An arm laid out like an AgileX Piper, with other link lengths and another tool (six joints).
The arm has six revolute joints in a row. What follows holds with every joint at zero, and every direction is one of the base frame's. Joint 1 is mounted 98.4 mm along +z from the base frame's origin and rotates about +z. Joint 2 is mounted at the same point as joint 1 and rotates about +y. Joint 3 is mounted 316.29 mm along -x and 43.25 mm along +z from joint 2 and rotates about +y. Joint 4 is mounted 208.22 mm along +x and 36.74 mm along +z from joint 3 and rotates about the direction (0.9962, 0, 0.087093). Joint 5 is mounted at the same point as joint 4 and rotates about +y. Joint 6 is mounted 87.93 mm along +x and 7.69 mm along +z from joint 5 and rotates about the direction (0.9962, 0, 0.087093). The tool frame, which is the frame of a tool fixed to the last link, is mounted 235.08 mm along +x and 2 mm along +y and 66.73 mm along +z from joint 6; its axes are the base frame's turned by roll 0.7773, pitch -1.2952 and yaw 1.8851 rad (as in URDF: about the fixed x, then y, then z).
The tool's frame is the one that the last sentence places.
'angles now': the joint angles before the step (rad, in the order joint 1, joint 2, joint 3, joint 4, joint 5, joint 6). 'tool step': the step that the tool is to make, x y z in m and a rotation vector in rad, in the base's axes. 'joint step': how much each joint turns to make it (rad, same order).
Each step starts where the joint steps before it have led.
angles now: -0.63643 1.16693 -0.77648 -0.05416 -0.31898 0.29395
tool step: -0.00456 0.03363 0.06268 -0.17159 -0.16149 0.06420
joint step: 0.00164 -0.00055 0.05334 -0.09415 -0.28773 0.03702
